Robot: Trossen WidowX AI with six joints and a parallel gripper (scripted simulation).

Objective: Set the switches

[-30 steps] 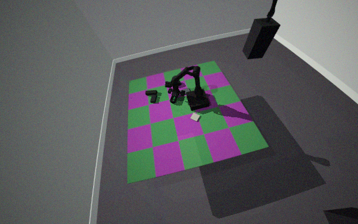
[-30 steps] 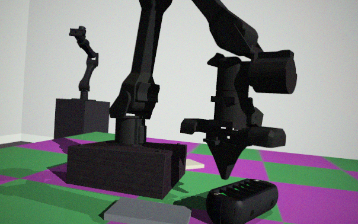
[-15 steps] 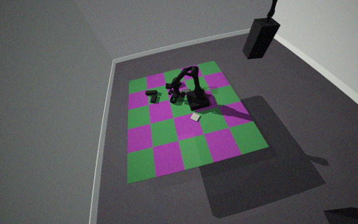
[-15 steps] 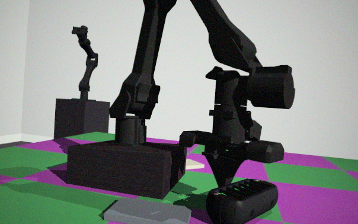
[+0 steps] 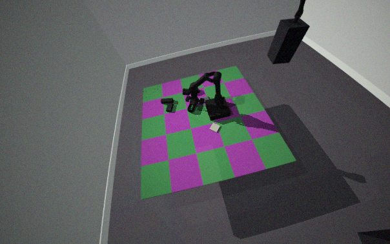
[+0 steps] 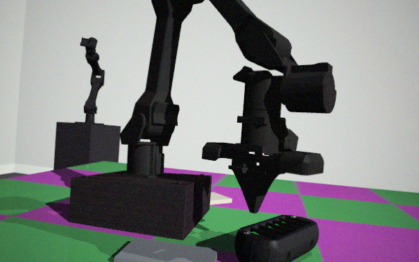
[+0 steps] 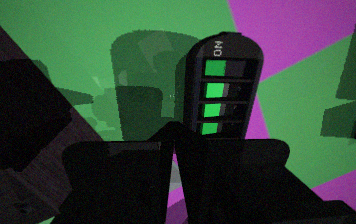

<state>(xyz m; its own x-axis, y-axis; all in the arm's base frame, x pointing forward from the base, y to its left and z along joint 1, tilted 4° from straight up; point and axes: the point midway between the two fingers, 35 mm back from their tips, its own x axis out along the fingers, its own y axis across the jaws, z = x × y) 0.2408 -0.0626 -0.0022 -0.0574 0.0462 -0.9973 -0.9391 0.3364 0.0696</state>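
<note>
Right now the flat grey plate is 110 mm to the right of my gripper tip, 90 mm behind it and 50 mm below it. Also, from my gripper tip: cream tile: 260 mm to the left, 170 mm behind, 50 mm below.
</note>
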